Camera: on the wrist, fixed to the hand. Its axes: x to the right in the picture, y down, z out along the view.
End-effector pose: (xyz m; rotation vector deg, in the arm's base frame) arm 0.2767 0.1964 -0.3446 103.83 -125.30 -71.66
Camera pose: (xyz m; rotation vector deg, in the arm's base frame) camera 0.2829 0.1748 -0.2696 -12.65 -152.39 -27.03
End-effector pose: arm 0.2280 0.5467 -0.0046 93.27 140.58 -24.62
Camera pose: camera 0.2723 0.5675 0.0564 165.81 30.05 -26.97
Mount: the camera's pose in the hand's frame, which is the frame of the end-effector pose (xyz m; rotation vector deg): -0.0171 0.0394 -0.0654 17.86 0.14 89.12
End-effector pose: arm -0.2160 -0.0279 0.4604 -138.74 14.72 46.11
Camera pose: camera -0.2112 -0.0976 0.4956 -88.68 124.55 66.35
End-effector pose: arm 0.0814 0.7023 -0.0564 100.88 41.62 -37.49
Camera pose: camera 0.1046 0.7527 -0.0012 113.60 -47.92 19.56
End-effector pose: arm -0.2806 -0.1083 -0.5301 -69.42 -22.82 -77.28
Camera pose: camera -0.2769 -0.1622 -0.5867 -47.66 19.42 4.05
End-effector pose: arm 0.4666 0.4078 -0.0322 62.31 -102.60 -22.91
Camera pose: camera 0.5053 0.4557 0.0160 -19.28 -123.67 47.41
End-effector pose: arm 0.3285 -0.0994 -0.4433 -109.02 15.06 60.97
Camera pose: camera 0.3334 -0.1774 -0.4404 -67.32 112.57 100.97
